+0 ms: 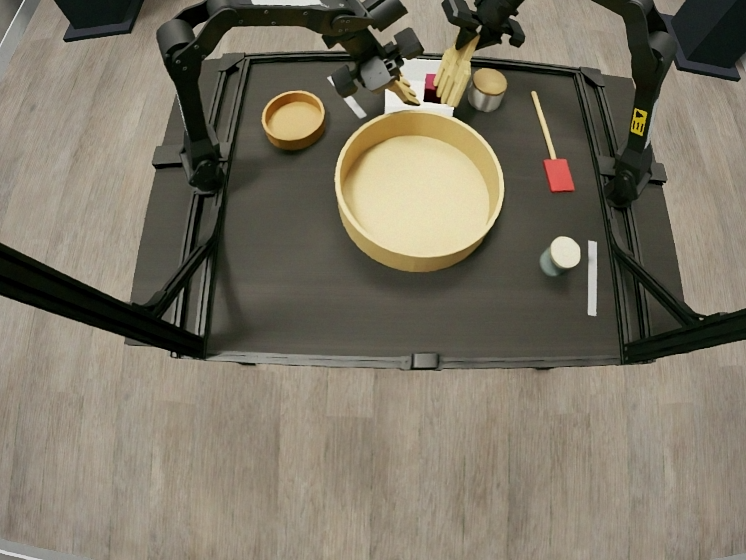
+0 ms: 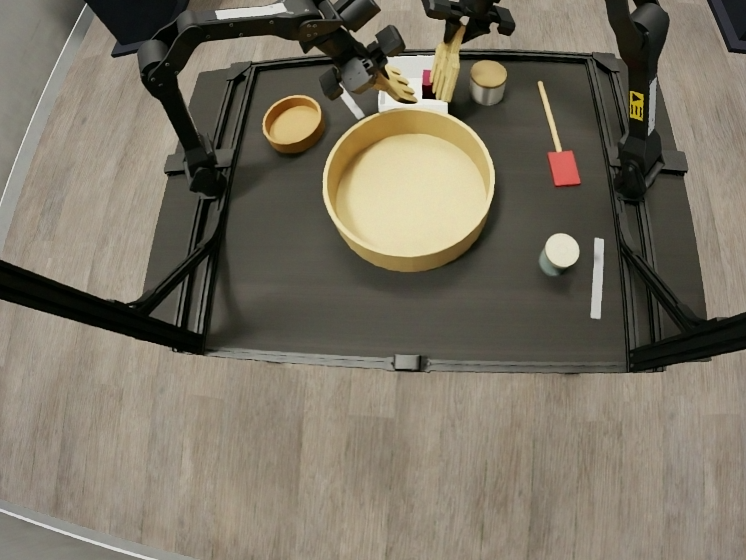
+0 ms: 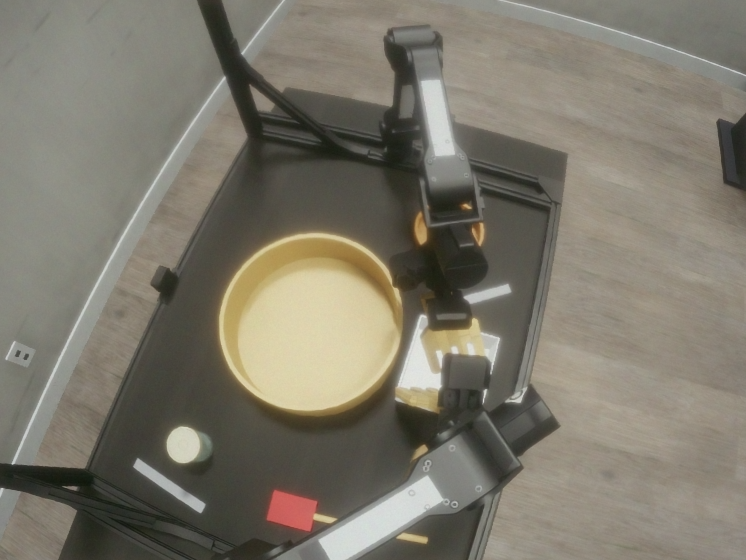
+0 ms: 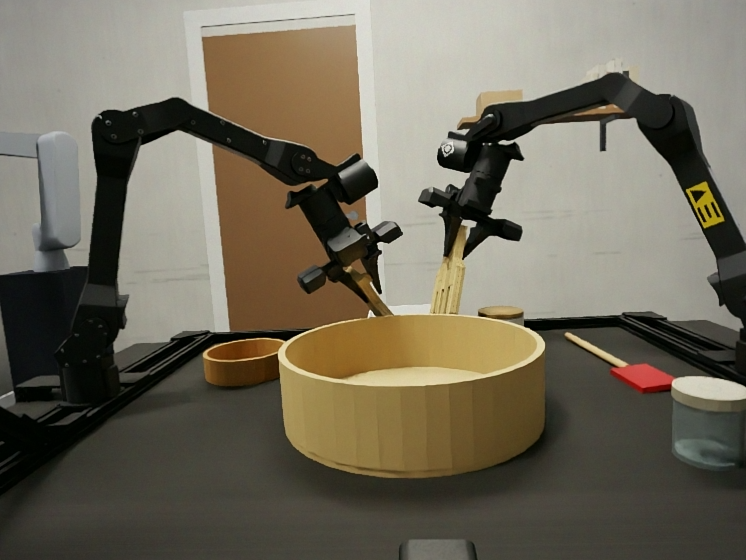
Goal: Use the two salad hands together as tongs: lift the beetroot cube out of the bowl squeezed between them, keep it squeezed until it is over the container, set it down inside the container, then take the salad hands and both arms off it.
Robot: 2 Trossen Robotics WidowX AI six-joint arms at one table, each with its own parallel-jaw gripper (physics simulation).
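Pixels of known places: left gripper, fingertip midpoint: [image 2: 383,81] [image 4: 374,298]; right gripper, fingertip midpoint: [image 1: 461,50] [image 2: 450,43] [image 3: 453,406] [image 4: 451,259]; left arm's base, origin of the base link: [image 1: 209,181] [image 2: 213,186] [image 3: 399,151] [image 4: 91,399]; right arm's base, origin of the base link: [image 1: 617,194] [image 2: 628,187].
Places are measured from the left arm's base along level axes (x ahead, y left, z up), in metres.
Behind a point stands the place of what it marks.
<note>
The dark red beetroot cube [image 1: 430,90] {z 0.028, x 0.483, y 0.229 m} [image 2: 427,84] {z 0.034, x 0.484, y 0.230 m} is within the white container [image 1: 394,107] {z 0.054, x 0.399, y 0.153 m} [image 2: 421,104] {z 0.056, x 0.472, y 0.155 m} [image 3: 414,364] {z -0.016, x 0.452, y 0.168 m} behind the big bowl [image 1: 420,261] {z 0.048, x 0.448, y -0.192 m} [image 2: 410,262] {z 0.042, x 0.457, y -0.192 m} [image 3: 313,411] {z 0.058, x 0.599, y 0.034 m} [image 4: 415,421] {z 0.039, x 0.450, y -0.192 m}. My left gripper [image 4: 371,291] {z 0.092, x 0.394, y 0.190 m} is shut on one wooden salad hand [image 1: 404,91] {z 0.066, x 0.420, y 0.189 m} [image 2: 398,89] {z 0.063, x 0.423, y 0.192 m} [image 3: 454,341] {z 0.063, x 0.412, y 0.223 m}, whose tips hang over the container, left of and apart from the cube. My right gripper [image 4: 456,255] {z 0.147, x 0.535, y 0.243 m} is shut on the other salad hand [image 1: 453,75] {z 0.111, x 0.521, y 0.202 m} [image 2: 444,72] {z 0.108, x 0.521, y 0.198 m} [image 4: 447,283] {z 0.111, x 0.521, y 0.200 m}; it points down close at the cube's right. Whether it touches is unclear. The bowl is empty.
A small orange-brown bowl [image 1: 293,120] {z -0.013, x 0.170, y 0.167 m} stands at the left. A lidded jar [image 1: 486,90] {z 0.049, x 0.608, y 0.221 m} stands beside the container. A red spatula [image 1: 559,175] {z -0.009, x 0.778, y 0.043 m} lies at the right, with a pale-lidded jar [image 1: 564,253] {z 0.051, x 0.733, y -0.168 m} nearer the front. White strips lie at the back left and front right.
</note>
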